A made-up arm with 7 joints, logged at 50 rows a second.
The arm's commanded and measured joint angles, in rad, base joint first. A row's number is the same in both.
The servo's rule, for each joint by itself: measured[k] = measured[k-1] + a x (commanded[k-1-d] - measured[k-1]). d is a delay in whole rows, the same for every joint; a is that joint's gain. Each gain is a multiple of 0.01, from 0.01 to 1. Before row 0 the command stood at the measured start. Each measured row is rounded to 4 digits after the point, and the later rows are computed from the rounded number. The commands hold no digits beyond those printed.
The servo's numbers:
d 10
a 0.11 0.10 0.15 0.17 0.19 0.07 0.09
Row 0, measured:
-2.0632, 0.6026, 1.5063, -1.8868, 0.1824, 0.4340, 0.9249
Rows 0 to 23, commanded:
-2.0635, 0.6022, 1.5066, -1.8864, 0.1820, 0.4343, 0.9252
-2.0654, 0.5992, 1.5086, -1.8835, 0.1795, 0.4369, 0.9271
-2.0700, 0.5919, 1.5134, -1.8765, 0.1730, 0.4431, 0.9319
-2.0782, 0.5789, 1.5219, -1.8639, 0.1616, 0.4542, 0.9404
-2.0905, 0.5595, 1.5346, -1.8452, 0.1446, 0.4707, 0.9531
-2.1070, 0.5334, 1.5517, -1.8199, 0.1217, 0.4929, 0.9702
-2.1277, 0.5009, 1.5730, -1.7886, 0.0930, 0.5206, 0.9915
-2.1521, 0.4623, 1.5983, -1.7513, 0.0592, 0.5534, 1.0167
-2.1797, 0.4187, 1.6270, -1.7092, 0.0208, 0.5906, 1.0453
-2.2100, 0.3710, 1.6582, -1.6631, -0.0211, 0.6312, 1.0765
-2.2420, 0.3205, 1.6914, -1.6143, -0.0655, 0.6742, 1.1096
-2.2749, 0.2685, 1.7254, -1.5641, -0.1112, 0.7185, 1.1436
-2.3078, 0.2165, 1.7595, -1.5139, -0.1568, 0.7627, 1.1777
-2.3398, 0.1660, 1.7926, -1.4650, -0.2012, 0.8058, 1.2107
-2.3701, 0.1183, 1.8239, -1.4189, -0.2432, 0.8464, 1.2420
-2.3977, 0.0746, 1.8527, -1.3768, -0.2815, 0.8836, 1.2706
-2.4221, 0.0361, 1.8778, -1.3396, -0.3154, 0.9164, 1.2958
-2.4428, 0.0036, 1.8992, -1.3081, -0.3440, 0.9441, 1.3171
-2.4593, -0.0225, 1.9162, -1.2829, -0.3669, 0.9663, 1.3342
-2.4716, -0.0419, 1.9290, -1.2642, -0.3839, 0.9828, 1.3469
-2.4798, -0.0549, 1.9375, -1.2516, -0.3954, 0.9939, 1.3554
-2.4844, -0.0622, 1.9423, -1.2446, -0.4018, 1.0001, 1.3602
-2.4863, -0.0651, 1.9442, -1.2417, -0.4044, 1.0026, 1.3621
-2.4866, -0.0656, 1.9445, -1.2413, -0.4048, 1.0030, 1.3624
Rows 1 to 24, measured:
-2.0632, 0.6026, 1.5063, -1.8868, 0.1824, 0.4340, 0.9249
-2.0632, 0.6026, 1.5063, -1.8868, 0.1824, 0.4340, 0.9249
-2.0632, 0.6026, 1.5063, -1.8868, 0.1824, 0.4340, 0.9249
-2.0632, 0.6026, 1.5063, -1.8868, 0.1824, 0.4340, 0.9249
-2.0632, 0.6026, 1.5063, -1.8868, 0.1824, 0.4340, 0.9249
-2.0632, 0.6026, 1.5063, -1.8868, 0.1824, 0.4340, 0.9249
-2.0632, 0.6026, 1.5063, -1.8868, 0.1824, 0.4340, 0.9249
-2.0632, 0.6026, 1.5063, -1.8868, 0.1824, 0.4340, 0.9249
-2.0632, 0.6026, 1.5063, -1.8868, 0.1824, 0.4340, 0.9249
-2.0632, 0.6026, 1.5063, -1.8868, 0.1824, 0.4340, 0.9249
-2.0632, 0.6026, 1.5063, -1.8867, 0.1823, 0.4340, 0.9249
-2.0634, 0.6023, 1.5066, -1.8862, 0.1818, 0.4342, 0.9251
-2.0641, 0.6013, 1.5076, -1.8846, 0.1801, 0.4348, 0.9257
-2.0657, 0.5991, 1.5097, -1.8811, 0.1766, 0.4362, 0.9270
-2.0684, 0.5951, 1.5134, -1.8750, 0.1705, 0.4386, 0.9293
-2.0726, 0.5889, 1.5191, -1.8656, 0.1612, 0.4424, 0.9330
-2.0787, 0.5801, 1.5272, -1.8525, 0.1482, 0.4479, 0.9383
-2.0868, 0.5683, 1.5379, -1.8353, 0.1313, 0.4553, 0.9454
-2.0970, 0.5533, 1.5513, -1.8139, 0.1103, 0.4648, 0.9544
-2.1094, 0.5351, 1.5673, -1.7883, 0.0853, 0.4764, 0.9654
-2.1240, 0.5136, 1.5859, -1.7587, 0.0566, 0.4902, 0.9784
-2.1406, 0.4891, 1.6068, -1.7256, 0.0247, 0.5062, 0.9933
-2.1590, 0.4618, 1.6297, -1.6896, -0.0098, 0.5242, 1.0099
-2.1789, 0.4322, 1.6541, -1.6514, -0.0462, 0.5439, 1.0280

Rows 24 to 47, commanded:
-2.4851, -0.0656, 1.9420, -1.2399, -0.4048, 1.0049, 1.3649
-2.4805, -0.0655, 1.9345, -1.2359, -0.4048, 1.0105, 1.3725
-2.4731, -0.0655, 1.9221, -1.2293, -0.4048, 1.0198, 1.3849
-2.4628, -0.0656, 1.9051, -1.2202, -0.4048, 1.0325, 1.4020
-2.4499, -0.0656, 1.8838, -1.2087, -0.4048, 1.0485, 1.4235
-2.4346, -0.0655, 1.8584, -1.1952, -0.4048, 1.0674, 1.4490
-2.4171, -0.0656, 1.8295, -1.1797, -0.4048, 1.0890, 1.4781
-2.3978, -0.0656, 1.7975, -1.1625, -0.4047, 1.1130, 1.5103
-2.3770, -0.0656, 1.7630, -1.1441, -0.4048, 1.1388, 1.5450
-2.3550, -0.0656, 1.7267, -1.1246, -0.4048, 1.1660, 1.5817
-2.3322, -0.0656, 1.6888, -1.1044, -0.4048, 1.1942, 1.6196
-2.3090, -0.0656, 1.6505, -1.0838, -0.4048, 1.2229, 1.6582
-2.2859, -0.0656, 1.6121, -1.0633, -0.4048, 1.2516, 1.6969
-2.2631, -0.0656, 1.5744, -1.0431, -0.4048, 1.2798, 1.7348
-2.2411, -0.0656, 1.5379, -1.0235, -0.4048, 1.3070, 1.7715
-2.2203, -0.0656, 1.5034, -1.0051, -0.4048, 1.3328, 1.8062
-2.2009, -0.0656, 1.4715, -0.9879, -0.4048, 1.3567, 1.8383
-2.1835, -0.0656, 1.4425, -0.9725, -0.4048, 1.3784, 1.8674
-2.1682, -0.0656, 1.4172, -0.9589, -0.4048, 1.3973, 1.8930
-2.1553, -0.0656, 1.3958, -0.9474, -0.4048, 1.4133, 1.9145
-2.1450, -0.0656, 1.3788, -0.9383, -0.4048, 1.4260, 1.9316
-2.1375, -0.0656, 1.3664, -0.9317, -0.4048, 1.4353, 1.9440
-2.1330, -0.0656, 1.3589, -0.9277, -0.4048, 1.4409, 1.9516
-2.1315, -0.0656, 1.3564, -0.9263, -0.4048, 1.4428, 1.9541
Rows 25 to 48, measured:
-2.1999, 0.4008, 1.6796, -1.6119, -0.0836, 0.5651, 1.0473
-2.2217, 0.3682, 1.7056, -1.5719, -0.1212, 0.5874, 1.0674
-2.2437, 0.3350, 1.7314, -1.5324, -0.1581, 0.6104, 1.0880
-2.2656, 0.3019, 1.7566, -1.4943, -0.1934, 0.6338, 1.1086
-2.2869, 0.2695, 1.7805, -1.4584, -0.2264, 0.6571, 1.1289
-2.3072, 0.2384, 1.8028, -1.4254, -0.2563, 0.6799, 1.1485
-2.3262, 0.2091, 1.8230, -1.3959, -0.2827, 0.7019, 1.1671
-2.3436, 0.1820, 1.8409, -1.3702, -0.3053, 0.7228, 1.1845
-2.3593, 0.1573, 1.8564, -1.3484, -0.3241, 0.7424, 1.2005
-2.3733, 0.1350, 1.8696, -1.3302, -0.3394, 0.7606, 1.2151
-2.3856, 0.1149, 1.8805, -1.3148, -0.3518, 0.7777, 1.2286
-2.3960, 0.0969, 1.8886, -1.3014, -0.3619, 0.7940, 1.2416
-2.4045, 0.0807, 1.8936, -1.2891, -0.3701, 0.8098, 1.2545
-2.4109, 0.0661, 1.8953, -1.2774, -0.3767, 0.8254, 1.2678
-2.4152, 0.0529, 1.8936, -1.2657, -0.3820, 0.8410, 1.2818
-2.4173, 0.0411, 1.8883, -1.2537, -0.3863, 0.8568, 1.2968
-2.4173, 0.0304, 1.8795, -1.2411, -0.3898, 0.8731, 1.3131
-2.4152, 0.0208, 1.8672, -1.2277, -0.3926, 0.8899, 1.3308
-2.4110, 0.0122, 1.8516, -1.2135, -0.3949, 0.9073, 1.3501
-2.4048, 0.0044, 1.8329, -1.1984, -0.3968, 0.9254, 1.3709
-2.3968, -0.0026, 1.8113, -1.1824, -0.3983, 0.9442, 1.3933
-2.3871, -0.0089, 1.7872, -1.1656, -0.3995, 0.9637, 1.4171
-2.3760, -0.0146, 1.7609, -1.1482, -0.4005, 0.9839, 1.4423
-2.3636, -0.0197, 1.7329, -1.1303, -0.4013, 1.0046, 1.4686

